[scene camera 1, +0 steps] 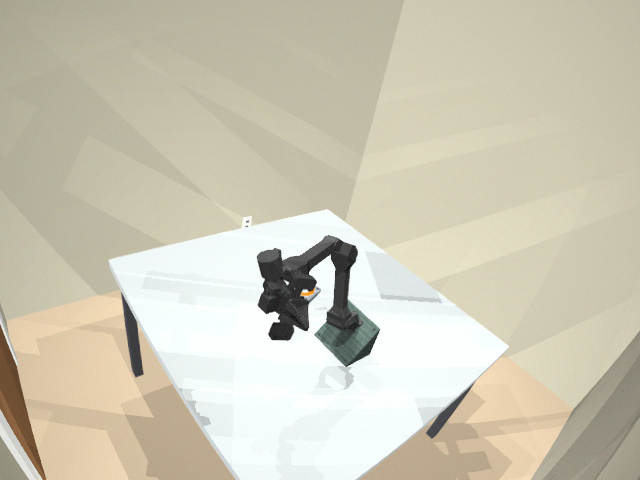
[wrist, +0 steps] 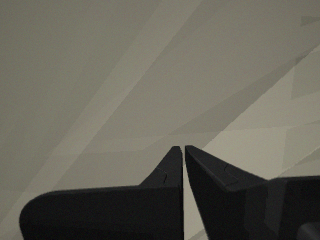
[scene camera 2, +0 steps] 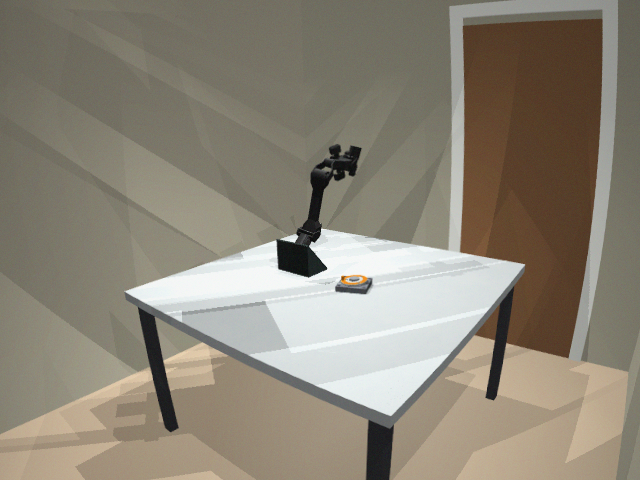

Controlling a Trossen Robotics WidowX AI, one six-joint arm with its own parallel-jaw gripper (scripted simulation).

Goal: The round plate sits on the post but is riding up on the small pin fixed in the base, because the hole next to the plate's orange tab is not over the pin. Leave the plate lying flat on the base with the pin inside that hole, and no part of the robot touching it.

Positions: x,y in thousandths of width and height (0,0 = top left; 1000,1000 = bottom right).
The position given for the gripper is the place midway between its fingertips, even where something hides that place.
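Note:
Gripper (scene camera 1: 479,686) shut, holding nothing. Gripper (wrist: 570,640) visible too.

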